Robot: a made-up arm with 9 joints. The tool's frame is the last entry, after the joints.
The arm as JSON. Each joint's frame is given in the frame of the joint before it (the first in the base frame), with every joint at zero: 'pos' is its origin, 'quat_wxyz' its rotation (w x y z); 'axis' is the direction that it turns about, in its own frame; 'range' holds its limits. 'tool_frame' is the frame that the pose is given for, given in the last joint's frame.
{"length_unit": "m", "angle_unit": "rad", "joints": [
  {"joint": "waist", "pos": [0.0, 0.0, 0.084], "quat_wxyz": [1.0, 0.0, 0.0, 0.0], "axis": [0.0, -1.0, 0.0], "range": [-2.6, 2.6]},
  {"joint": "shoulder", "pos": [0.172, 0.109, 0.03], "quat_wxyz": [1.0, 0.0, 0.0, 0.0], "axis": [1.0, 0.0, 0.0], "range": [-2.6, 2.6]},
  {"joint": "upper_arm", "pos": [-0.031, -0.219, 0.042], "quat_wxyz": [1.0, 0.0, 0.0, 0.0], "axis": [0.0, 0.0, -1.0], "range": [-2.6, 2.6]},
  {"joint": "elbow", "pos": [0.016, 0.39, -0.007], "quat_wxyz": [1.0, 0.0, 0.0, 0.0], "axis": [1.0, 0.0, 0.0], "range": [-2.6, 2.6]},
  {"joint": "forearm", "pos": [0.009, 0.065, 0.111], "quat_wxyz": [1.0, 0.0, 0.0, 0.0], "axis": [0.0, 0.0, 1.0], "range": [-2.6, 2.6]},
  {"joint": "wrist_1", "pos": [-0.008, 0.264, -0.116], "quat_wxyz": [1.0, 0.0, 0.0, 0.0], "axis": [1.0, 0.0, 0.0], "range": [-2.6, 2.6]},
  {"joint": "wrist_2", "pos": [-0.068, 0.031, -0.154], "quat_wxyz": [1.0, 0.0, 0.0, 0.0], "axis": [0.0, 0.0, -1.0], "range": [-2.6, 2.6]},
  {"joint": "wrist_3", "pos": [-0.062, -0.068, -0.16], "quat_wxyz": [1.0, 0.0, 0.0, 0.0], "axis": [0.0, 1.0, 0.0], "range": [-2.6, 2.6]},
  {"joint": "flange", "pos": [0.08, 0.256, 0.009], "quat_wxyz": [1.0, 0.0, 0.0, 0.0], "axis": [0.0, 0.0, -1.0], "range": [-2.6, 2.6]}
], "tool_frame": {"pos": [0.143, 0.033, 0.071], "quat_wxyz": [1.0, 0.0, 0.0, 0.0]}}
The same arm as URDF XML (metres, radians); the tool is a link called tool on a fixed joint. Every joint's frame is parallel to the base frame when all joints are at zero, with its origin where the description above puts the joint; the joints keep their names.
<robot name="arm">
<joint name="tool_fixed" type="fixed"><parent link="link9"/><child link="tool"/><origin xyz="0.143 0.033 0.071" rpy="0 0 0"/></joint>
<joint name="flange" type="revolute"><parent link="link8"/><child link="link9"/><origin xyz="0.08 0.256 0.009" rpy="0 0 0"/><axis xyz="0 0 -1"/><limit lower="-2.6" upper="2.6"/></joint>
<joint name="wrist_3" type="revolute"><parent link="link7"/><child link="link8"/><origin xyz="-0.062 -0.068 -0.16" rpy="0 0 0"/><axis xyz="0 1 0"/><limit lower="-2.6" upper="2.6"/></joint>
<joint name="wrist_2" type="revolute"><parent link="link6"/><child link="link7"/><origin xyz="-0.068 0.031 -0.154" rpy="0 0 0"/><axis xyz="0 0 -1"/><limit lower="-2.6" upper="2.6"/></joint>
<joint name="wrist_1" type="revolute"><parent link="link5"/><child link="link6"/><origin xyz="-0.008 0.264 -0.116" rpy="0 0 0"/><axis xyz="1 0 0"/><limit lower="-2.6" upper="2.6"/></joint>
<joint name="forearm" type="revolute"><parent link="link4"/><child link="link5"/><origin xyz="0.009 0.065 0.111" rpy="0 0 0"/><axis xyz="0 0 1"/><limit lower="-2.6" upper="2.6"/></joint>
<joint name="elbow" type="revolute"><parent link="link3"/><child link="link4"/><origin xyz="0.016 0.39 -0.007" rpy="0 0 0"/><axis xyz="1 0 0"/><limit lower="-2.6" upper="2.6"/></joint>
<joint name="upper_arm" type="revolute"><parent link="link2"/><child link="link3"/><origin xyz="-0.031 -0.219 0.042" rpy="0 0 0"/><axis xyz="0 0 -1"/><limit lower="-2.6" upper="2.6"/></joint>
<joint name="shoulder" type="revolute"><parent link="link1"/><child link="link2"/><origin xyz="0.172 0.109 0.03" rpy="0 0 0"/><axis xyz="1 0 0"/><limit lower="-2.6" upper="2.6"/></joint>
<joint name="waist" type="revolute"><parent link="base"/><child link="link1"/><origin xyz="0 0 0.084" rpy="0 0 0"/><axis xyz="0 -1 0"/><limit lower="-2.6" upper="2.6"/></joint>
<link name="base"/>
<link name="link1"/>
<link name="link2"/>
<link name="link3"/>
<link name="link4"/>
<link name="link5"/>
<link name="link6"/>
<link name="link7"/>
<link name="link8"/>
<link name="link9"/>
<link name="tool"/>
</robot>

